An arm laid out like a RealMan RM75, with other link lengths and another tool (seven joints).
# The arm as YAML. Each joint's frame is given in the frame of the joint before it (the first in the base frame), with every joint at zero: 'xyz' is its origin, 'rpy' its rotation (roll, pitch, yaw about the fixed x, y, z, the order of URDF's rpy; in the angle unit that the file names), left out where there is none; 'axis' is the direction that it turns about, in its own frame. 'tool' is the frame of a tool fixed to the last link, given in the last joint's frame.
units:
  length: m
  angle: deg
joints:
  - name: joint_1
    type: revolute
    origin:
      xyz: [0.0, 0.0, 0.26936]
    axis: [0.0, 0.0, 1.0]
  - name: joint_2
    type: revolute
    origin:
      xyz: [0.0, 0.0, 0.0]
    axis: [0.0, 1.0, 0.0]
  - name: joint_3
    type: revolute
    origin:
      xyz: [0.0, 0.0, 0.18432]
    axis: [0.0, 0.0, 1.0]
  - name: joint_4
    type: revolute
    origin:
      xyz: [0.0, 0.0, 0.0]
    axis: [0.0, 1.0, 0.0]
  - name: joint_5
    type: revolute
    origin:
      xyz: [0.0, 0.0, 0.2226]
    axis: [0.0, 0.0, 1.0]
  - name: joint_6
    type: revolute
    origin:
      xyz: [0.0, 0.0, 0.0]
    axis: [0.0, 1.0, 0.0]
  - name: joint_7
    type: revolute
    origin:
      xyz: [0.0, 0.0, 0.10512]
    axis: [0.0, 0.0, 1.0]
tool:
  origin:
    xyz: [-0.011, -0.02, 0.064]
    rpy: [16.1, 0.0, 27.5]
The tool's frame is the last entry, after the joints.
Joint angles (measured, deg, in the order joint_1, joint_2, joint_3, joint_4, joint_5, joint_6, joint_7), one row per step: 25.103 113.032 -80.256 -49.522 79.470 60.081 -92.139; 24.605 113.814 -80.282 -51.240 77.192 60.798 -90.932; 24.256 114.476 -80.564 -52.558 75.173 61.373 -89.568; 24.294 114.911 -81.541 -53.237 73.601 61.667 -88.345; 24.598 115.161 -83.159 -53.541 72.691 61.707 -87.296; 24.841 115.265 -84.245 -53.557 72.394 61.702 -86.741; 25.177 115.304 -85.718 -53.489 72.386 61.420 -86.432; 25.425 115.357 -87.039 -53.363 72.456 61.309 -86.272; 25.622 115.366 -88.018 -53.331 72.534 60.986 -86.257; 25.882 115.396 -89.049 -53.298 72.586 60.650 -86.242; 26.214 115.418 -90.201 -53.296 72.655 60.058 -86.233; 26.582 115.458 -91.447 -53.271 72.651 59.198 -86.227; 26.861 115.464 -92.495 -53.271 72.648 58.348 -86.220; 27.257 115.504 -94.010 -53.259 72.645 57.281 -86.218; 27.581 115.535 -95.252 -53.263 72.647 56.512 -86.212; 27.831 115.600 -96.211 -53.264 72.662 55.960 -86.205; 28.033 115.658 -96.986 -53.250 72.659 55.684 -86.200; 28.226 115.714 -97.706 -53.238 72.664 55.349 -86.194; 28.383 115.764 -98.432 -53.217 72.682 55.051 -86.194; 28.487 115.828 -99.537 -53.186 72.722 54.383 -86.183
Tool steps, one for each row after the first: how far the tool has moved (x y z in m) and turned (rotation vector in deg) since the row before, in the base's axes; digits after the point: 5 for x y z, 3 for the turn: -0.00339 -0.00307 -0.00338 -0.978 -0.761 0.429; -0.00244 -0.00309 -0.00401 -1.063 -0.736 0.080; -0.00243 -0.00324 -0.00618 -1.395 -0.936 0.190; -0.00352 -0.00336 -0.00774 -1.579 -0.866 0.427; -0.00213 -0.00222 -0.00499 -1.002 -0.421 0.247; -0.00287 -0.00220 -0.00582 -0.989 -0.501 0.584; -0.00222 -0.00277 -0.00553 -1.039 -0.384 0.522; -0.00180 -0.00126 -0.00349 -0.487 -0.355 0.530; -0.00220 -0.00130 -0.00378 -0.527 -0.385 0.622; -0.00271 -0.00073 -0.00384 -0.352 -0.461 0.762; -0.00262 -0.00036 -0.00404 -0.186 -0.594 0.831; -0.00193 -0.00001 -0.00306 -0.006 -0.530 0.688; -0.00288 -0.00066 -0.00476 -0.181 -0.713 1.003; -0.00243 -0.00090 -0.00396 -0.242 -0.559 0.841; -0.00208 -0.00097 -0.00330 -0.245 -0.375 0.647; -0.00161 -0.00133 -0.00289 -0.374 -0.302 0.520; -0.00152 -0.00104 -0.00260 -0.268 -0.276 0.487; -0.00125 -0.00128 -0.00263 -0.308 -0.273 0.449; -0.00099 -0.00173 -0.00369 -0.245 -0.421 0.540
